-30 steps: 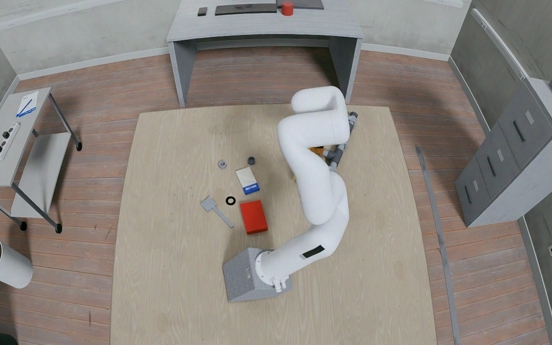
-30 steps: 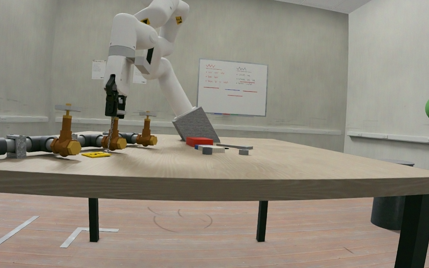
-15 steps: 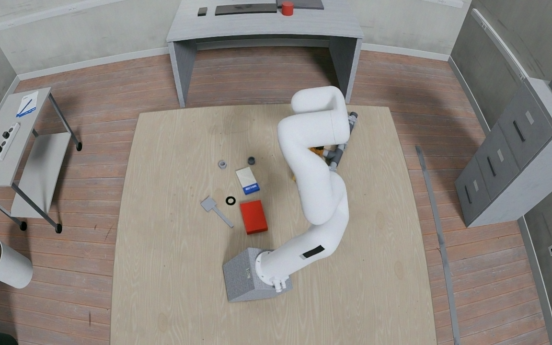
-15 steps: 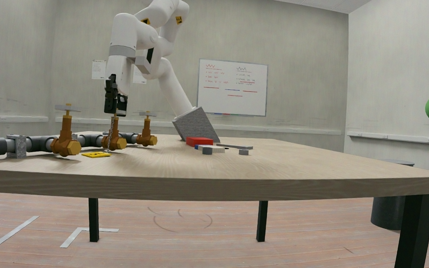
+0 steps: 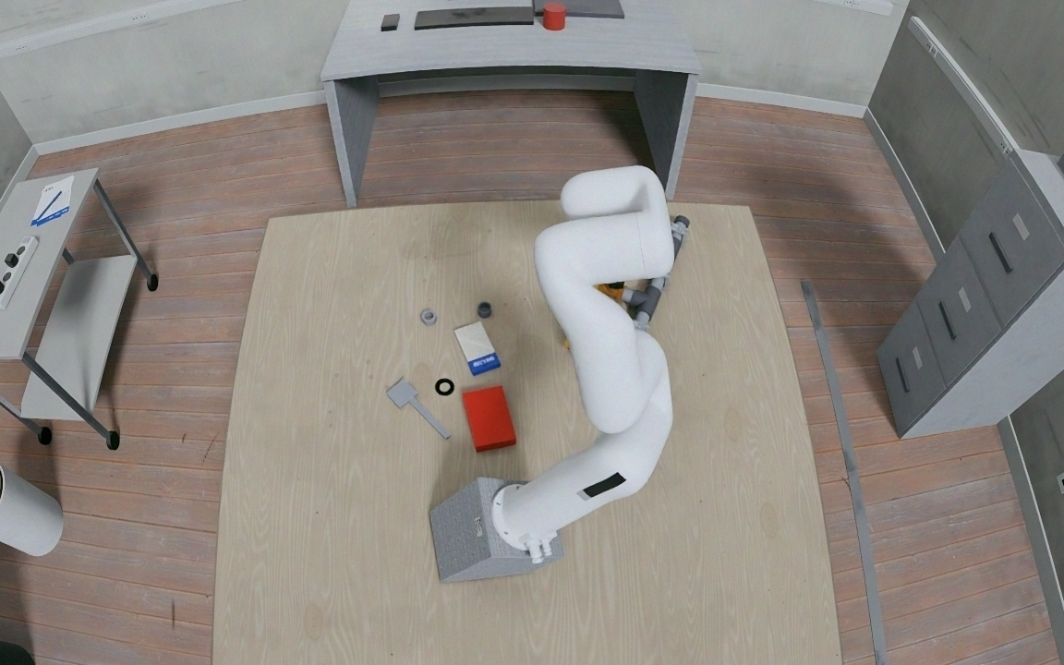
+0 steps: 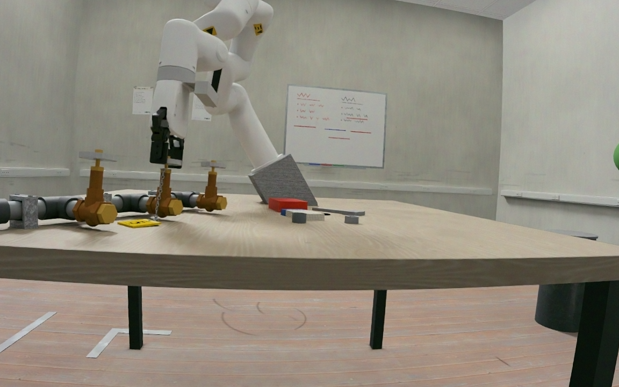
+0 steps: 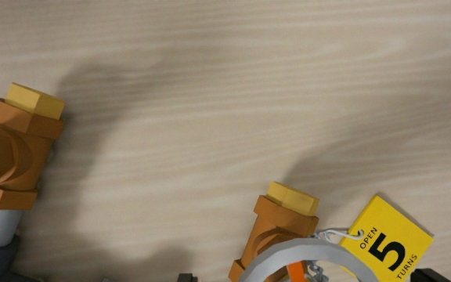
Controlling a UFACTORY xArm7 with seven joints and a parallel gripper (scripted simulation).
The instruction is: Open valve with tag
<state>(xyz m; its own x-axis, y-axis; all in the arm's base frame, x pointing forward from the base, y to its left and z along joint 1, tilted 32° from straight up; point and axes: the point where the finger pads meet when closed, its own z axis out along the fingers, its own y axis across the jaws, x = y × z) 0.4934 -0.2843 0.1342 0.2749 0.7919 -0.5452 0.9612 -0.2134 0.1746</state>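
My hand is 8 cm short of the yellow tag, 3 cm to the left of it and 11 cm above it. From my hand the other things lie so: blue-and-white box: 7 cm behind, 31 cm to the left, 11 cm below; then red block: 24 cm behind, 32 cm to the left, 10 cm below; then grey nut: 3 cm ahead, 40 cm to the left, 11 cm below.
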